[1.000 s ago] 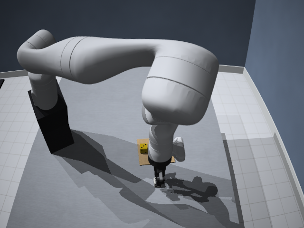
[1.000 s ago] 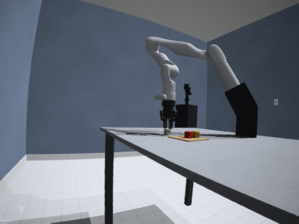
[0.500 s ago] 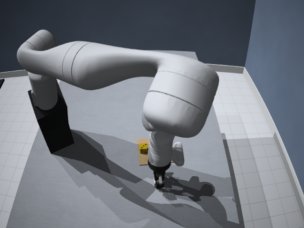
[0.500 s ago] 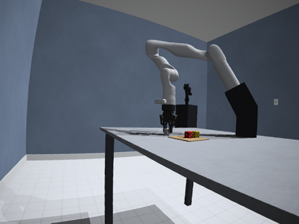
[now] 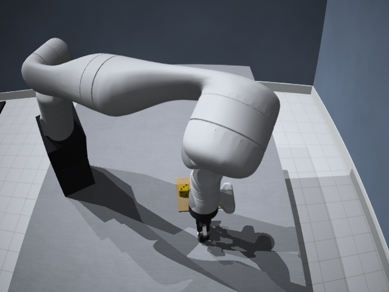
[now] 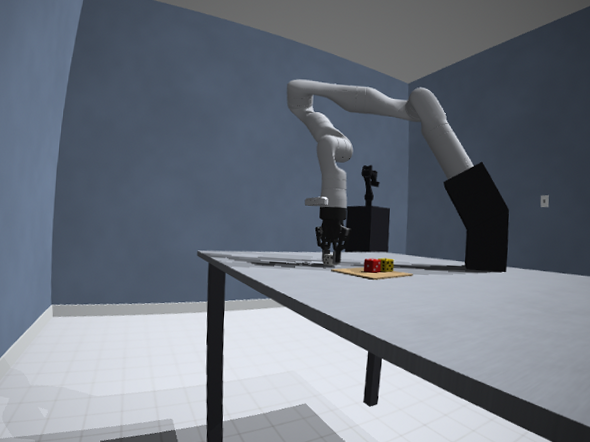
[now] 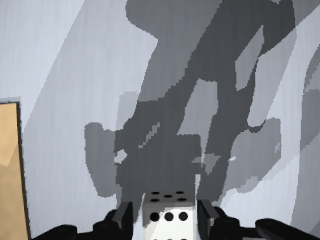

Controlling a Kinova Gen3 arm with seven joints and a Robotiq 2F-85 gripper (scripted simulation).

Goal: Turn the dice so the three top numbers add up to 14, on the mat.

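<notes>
The white die is 10 mm below my hand. The rest, counted from my hand: tan mat 160 mm to the left, 30 mm ahead, 20 mm below; red die 160 mm to the left, 30 mm ahead; yellow die 170 mm to the left, 20 mm behind.
</notes>
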